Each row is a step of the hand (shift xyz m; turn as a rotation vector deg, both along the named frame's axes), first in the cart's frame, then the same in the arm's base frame.
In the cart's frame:
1: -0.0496 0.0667 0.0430 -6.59 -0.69 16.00
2: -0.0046 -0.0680 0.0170 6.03 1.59 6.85
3: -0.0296 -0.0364 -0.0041 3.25 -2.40 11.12
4: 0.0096 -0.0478 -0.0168 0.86 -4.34 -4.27
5: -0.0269 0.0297 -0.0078 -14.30 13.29 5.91
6: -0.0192 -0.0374 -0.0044 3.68 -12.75 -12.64
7: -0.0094 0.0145 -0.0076 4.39 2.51 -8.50
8: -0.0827 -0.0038 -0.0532 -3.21 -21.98 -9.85
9: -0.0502 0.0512 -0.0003 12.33 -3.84 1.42
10: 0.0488 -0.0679 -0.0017 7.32 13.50 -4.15
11: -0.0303 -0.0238 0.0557 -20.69 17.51 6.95
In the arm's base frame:
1: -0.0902 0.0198 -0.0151 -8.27 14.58 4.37
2: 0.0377 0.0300 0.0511 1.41 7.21 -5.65
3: 0.0045 -0.0009 0.0469 1.02 11.74 -1.04
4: 0.0429 -0.0047 0.0283 4.59 -3.08 2.70
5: -0.0366 -0.0179 -0.0022 -20.38 0.71 0.18
6: 0.0126 0.0007 0.0404 14.31 -8.96 7.13
7: -0.0143 -0.0118 -0.0035 3.59 -8.06 -4.48
8: -0.0418 -0.0633 0.0627 14.91 -5.38 18.41
9: -0.0692 -0.0188 -0.0017 10.83 4.08 -5.90
10: 0.0798 0.0202 0.0147 -2.79 -5.72 -14.58
11: -0.0197 0.0541 0.0357 -27.94 -0.16 1.57

